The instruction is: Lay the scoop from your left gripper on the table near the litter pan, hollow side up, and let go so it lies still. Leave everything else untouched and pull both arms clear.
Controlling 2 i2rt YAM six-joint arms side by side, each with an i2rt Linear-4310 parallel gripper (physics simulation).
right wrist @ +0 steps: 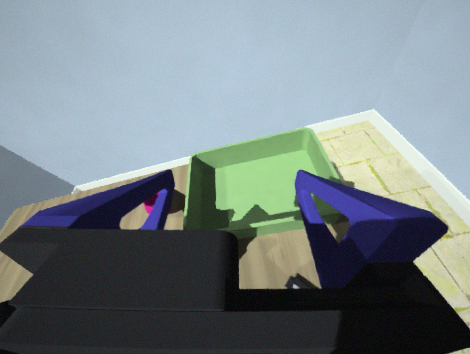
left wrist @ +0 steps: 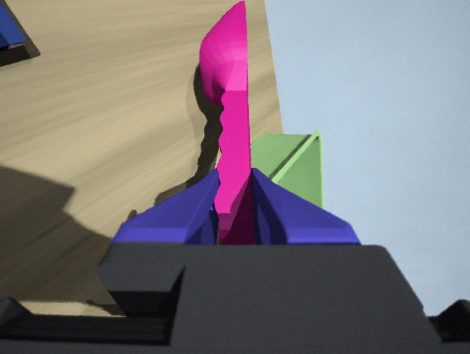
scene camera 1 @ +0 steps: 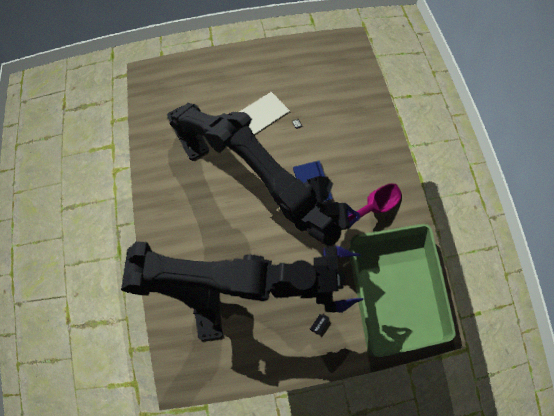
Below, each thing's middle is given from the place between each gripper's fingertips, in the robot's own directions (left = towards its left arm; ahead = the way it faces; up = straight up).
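The green litter pan (scene camera 1: 406, 307) is 160 mm ahead of my right hand, 10 mm to the right of it and 270 mm below it. Counting from that same right hand, I find the magenta scoop (left wrist: 223, 57) 140 mm ahead, 260 mm to the left and 240 mm below.
As for my left hand, it is 70 mm short of the magenta scoop, 40 mm above it and 50 mm to the right of it, while the green litter pan is 220 mm to the right of this hand, 90 mm ahead of it and 60 mm below it.
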